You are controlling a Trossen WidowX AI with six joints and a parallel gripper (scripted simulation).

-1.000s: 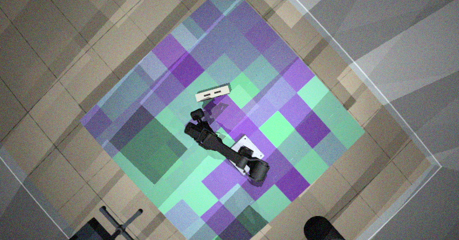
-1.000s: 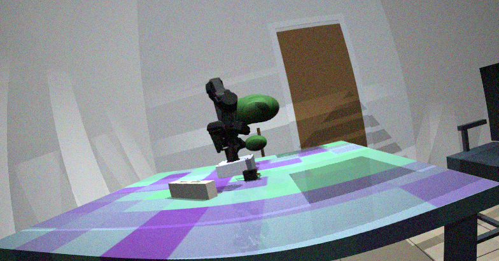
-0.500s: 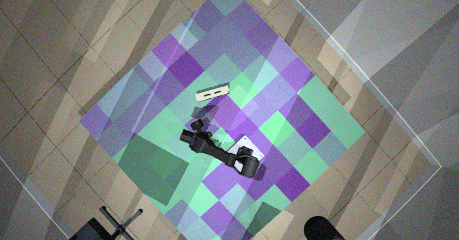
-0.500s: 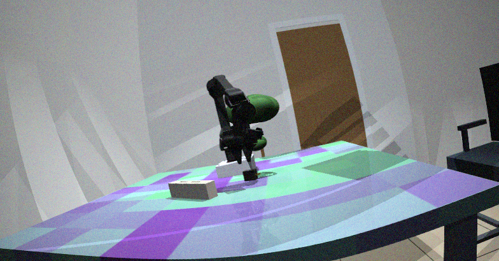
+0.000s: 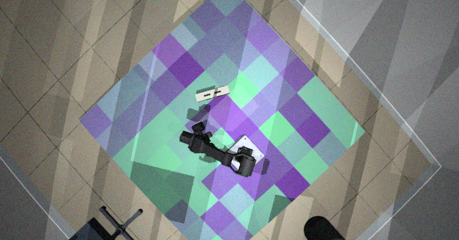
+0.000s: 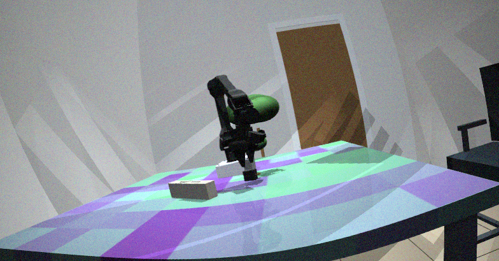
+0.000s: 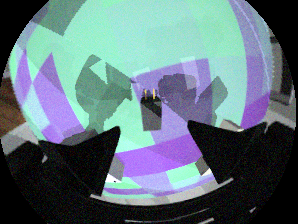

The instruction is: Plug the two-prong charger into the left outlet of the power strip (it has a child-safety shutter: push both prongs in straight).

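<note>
My gripper tip is 1 cm short of the charger, 2 cm to the right of it and 4 cm above it.
</note>
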